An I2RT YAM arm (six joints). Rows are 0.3 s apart.
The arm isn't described. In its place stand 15 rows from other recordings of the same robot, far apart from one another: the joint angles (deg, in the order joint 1, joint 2, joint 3, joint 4, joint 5, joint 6), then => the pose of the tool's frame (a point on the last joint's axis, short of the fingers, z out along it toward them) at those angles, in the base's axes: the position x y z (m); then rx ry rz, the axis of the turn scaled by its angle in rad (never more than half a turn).
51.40 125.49 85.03 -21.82 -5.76 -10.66 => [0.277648 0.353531 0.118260 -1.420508 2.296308 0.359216]
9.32 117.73 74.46 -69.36 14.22 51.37 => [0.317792 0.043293 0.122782 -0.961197 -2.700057 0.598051]
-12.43 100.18 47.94 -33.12 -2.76 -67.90 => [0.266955 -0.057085 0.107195 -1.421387 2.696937 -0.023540]
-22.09 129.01 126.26 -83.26 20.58 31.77 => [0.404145 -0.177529 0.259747 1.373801 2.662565 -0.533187]
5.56 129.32 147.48 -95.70 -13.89 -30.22 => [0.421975 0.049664 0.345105 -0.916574 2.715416 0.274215]
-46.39 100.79 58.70 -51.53 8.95 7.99 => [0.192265 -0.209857 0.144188 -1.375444 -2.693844 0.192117]
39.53 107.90 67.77 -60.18 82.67 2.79 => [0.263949 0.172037 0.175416 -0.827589 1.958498 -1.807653]
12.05 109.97 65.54 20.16 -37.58 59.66 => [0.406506 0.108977 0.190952 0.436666 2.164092 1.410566]
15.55 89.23 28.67 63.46 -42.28 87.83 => [0.272323 0.100638 0.198682 0.463365 1.857659 1.888981]
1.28 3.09 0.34 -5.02 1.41 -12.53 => [0.112553 0.001639 0.161093 -0.187249 1.698891 -0.167143]
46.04 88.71 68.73 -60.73 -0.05 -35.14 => [0.196080 0.203376 0.241947 -1.939103 2.263027 0.024292]
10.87 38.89 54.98 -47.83 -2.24 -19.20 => [0.123941 0.025217 0.347156 -0.573465 2.045756 -0.044563]
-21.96 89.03 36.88 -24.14 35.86 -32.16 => [0.212577 -0.108200 0.120902 0.145338 -2.896622 0.993570]
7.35 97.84 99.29 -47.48 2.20 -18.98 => [0.372578 0.046681 0.362354 -0.523657 2.319709 -0.142695]
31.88 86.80 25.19 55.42 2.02 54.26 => [0.241377 0.148650 0.178269 0.377699 1.762347 1.081198]
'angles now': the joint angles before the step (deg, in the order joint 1, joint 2, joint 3, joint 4, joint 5, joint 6). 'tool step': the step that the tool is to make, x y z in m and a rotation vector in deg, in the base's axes. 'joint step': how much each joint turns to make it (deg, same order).
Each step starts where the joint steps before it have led.
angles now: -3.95, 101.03, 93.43, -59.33, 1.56, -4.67
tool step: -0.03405, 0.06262, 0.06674, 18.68, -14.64, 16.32
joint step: 8.33, -10.42, 0.18, 4.61, -20.06, 2.51
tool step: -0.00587, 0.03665, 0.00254, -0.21, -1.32, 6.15
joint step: 6.47, -0.28, -0.03, 1.02, 0.50, 0.01
